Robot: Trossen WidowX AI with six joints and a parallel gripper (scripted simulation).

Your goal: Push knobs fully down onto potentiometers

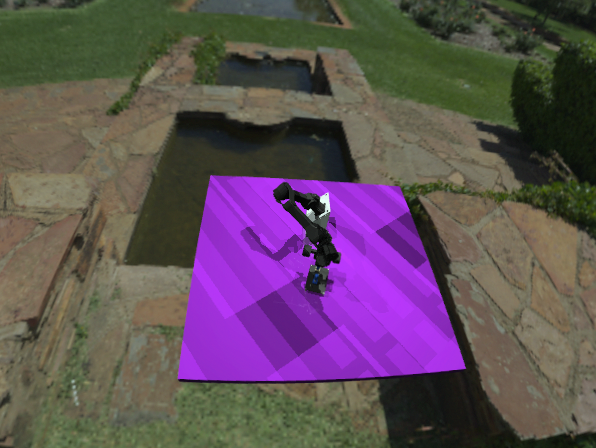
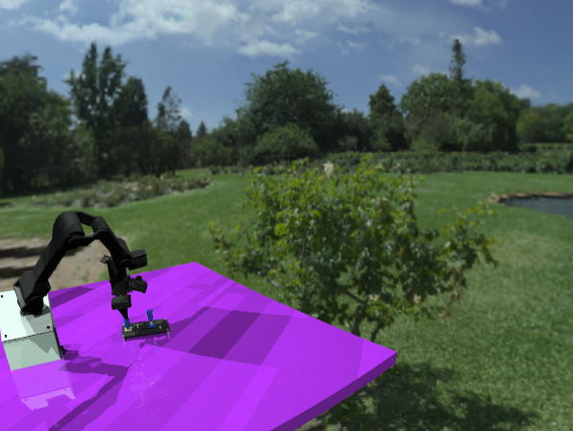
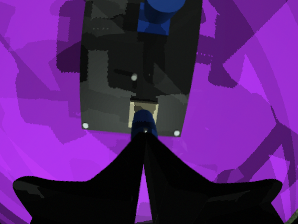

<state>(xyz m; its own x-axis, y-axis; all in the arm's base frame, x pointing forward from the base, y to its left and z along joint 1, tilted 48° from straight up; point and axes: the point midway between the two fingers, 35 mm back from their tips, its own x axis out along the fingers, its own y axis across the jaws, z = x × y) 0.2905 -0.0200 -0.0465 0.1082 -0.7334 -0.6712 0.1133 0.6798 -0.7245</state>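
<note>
Right now the blue knob is 1 cm below my gripper tip.
</note>
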